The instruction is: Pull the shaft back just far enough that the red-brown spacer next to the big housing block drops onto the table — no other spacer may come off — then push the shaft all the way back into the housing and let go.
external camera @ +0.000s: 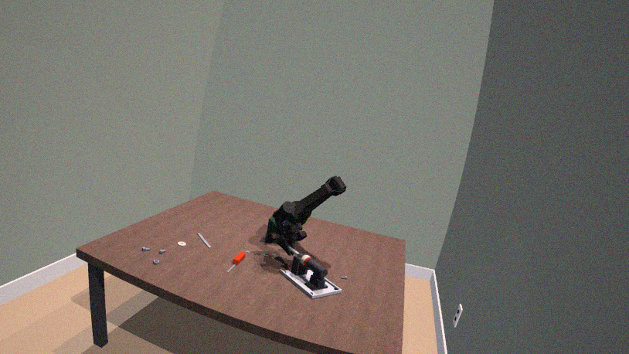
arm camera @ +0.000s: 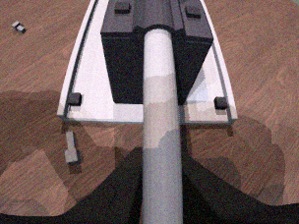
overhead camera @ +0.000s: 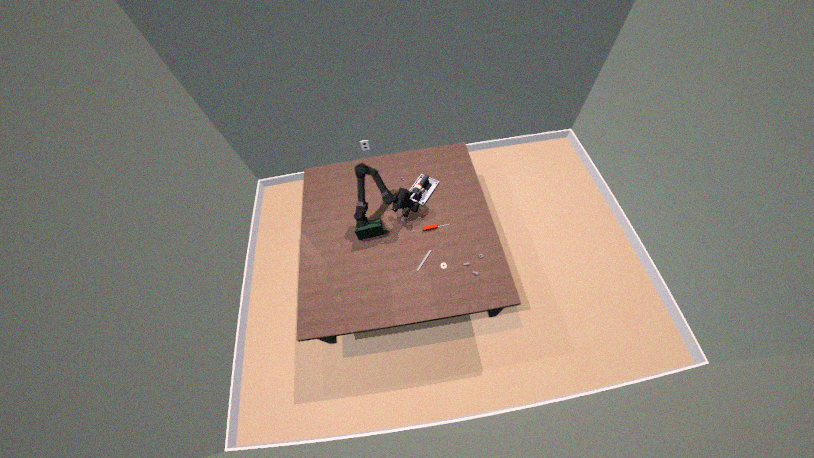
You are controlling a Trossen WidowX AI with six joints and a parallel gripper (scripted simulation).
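Right now the shaft is 4 cm ahead of my gripper tip, 5 cm to the left of it and 2 cm above it. The rest, counted from my gripper tip: red-brown spacer: 8 cm ahead, 9 cm to the left, 2 cm above; orange-handled screwdriver: 13 cm ahead, 21 cm to the right, 5 cm below.
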